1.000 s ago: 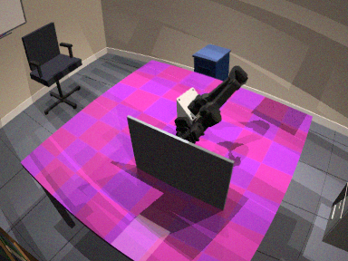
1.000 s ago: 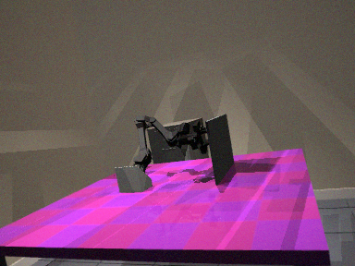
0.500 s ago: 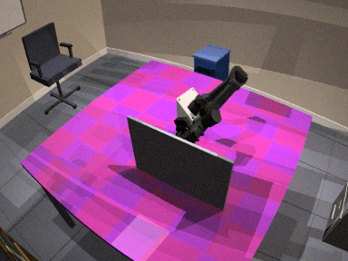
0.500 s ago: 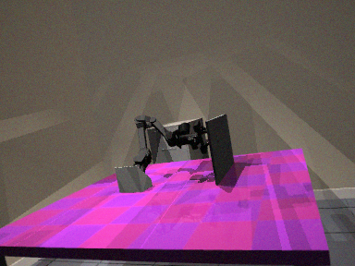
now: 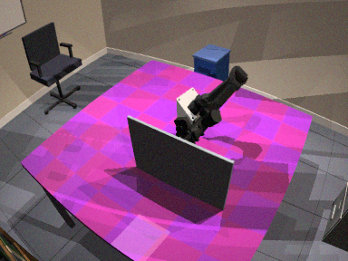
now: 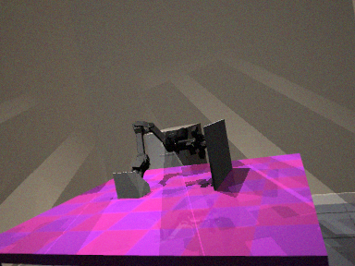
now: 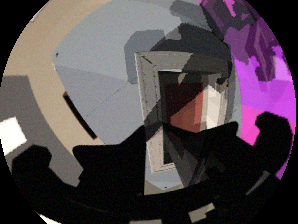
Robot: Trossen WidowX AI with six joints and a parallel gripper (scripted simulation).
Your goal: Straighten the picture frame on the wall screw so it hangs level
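Now: gripper tip 50 mm above the picture frame, 20 mm to the right of it and 10 mm short of it. The rest, counted from my gripper tip: grey wall panel (60 mm below, 20 mm ahead, 10 mm to the left).
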